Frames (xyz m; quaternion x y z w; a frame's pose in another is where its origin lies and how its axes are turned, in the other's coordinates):
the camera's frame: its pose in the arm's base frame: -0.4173 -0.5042 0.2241 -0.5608 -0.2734 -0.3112 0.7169
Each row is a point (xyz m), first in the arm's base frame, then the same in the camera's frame.
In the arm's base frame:
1: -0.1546 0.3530 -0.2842
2: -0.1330 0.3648 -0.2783
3: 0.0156 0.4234 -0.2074
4: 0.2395 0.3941 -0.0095
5: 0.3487 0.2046 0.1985
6: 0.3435 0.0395 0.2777
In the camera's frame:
1: -0.3237 0.6720 0.7112
2: -0.3068 0.6866 0.7231
3: -0.1649 0.7639 0.7895
4: 0.1329 0.8018 0.7952
5: 0.3852 0.7186 0.6519
6: 0.4636 0.6352 0.5089

